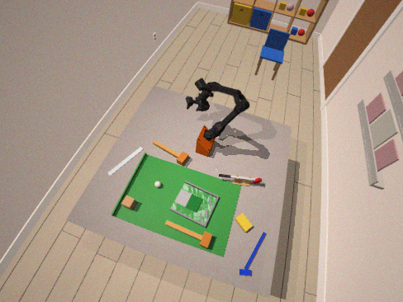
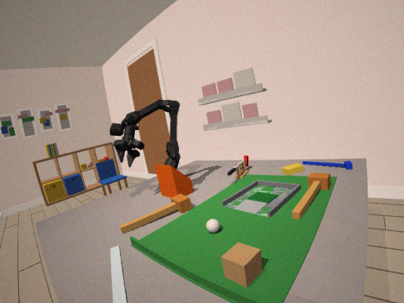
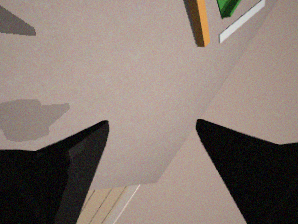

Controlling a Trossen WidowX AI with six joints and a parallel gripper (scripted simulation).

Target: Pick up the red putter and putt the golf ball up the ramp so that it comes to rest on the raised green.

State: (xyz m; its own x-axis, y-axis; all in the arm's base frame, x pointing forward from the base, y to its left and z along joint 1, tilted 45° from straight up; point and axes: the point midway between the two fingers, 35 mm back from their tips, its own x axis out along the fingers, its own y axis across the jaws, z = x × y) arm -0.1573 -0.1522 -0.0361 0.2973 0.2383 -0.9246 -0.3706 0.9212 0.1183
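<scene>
Right now my gripper tip is 44 cm to the right of the red putter, 38 cm short of it and 14 cm above it. Round my gripper tip: wooden stand (46 cm to the left, 38 cm ahead, 16 cm below); then white golf ball (55 cm ahead, 18 cm below, 9 cm to the right); then white bar (42 cm ahead, 38 cm to the right, 20 cm below).
</scene>
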